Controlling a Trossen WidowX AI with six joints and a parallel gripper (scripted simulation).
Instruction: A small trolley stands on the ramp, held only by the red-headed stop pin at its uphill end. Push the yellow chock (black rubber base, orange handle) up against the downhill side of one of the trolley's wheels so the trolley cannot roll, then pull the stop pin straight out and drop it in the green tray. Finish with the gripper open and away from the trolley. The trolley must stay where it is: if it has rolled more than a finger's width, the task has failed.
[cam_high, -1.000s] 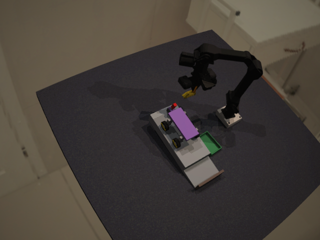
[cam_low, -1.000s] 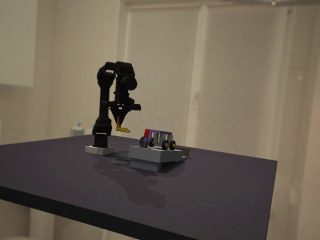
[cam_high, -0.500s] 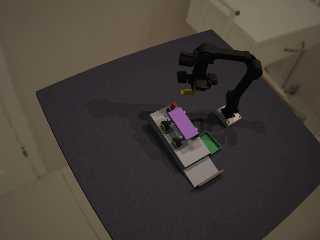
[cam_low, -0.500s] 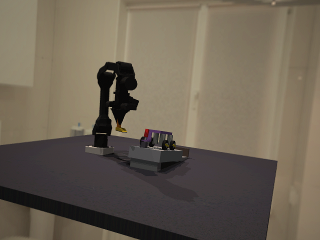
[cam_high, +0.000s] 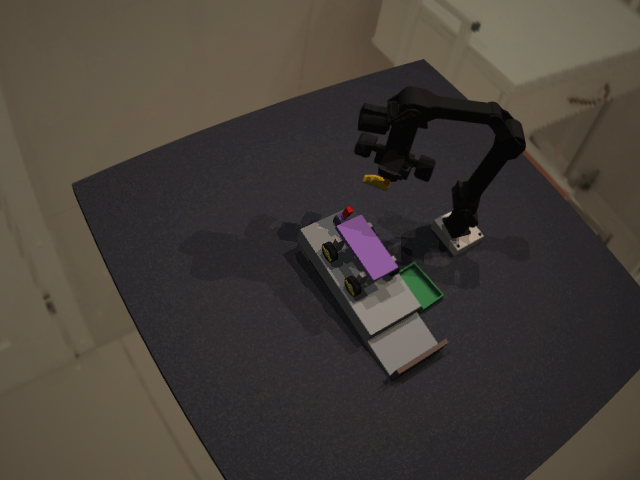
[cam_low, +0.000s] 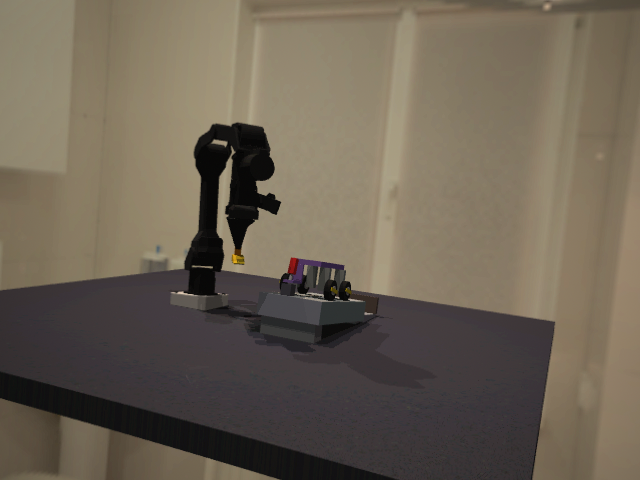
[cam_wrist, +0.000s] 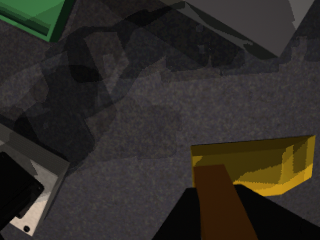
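My gripper tip is now 20 mm short of the yellow chock, 10 mm to the left of it and 10 mm above it. The rest, counted from my gripper tip: grey ramp (150 mm to the left, 130 mm below, 120 mm ahead); then purple trolley (150 mm to the left, 120 mm ahead, 60 mm below); then red-headed stop pin (130 mm ahead, 40 mm to the left, 40 mm below).
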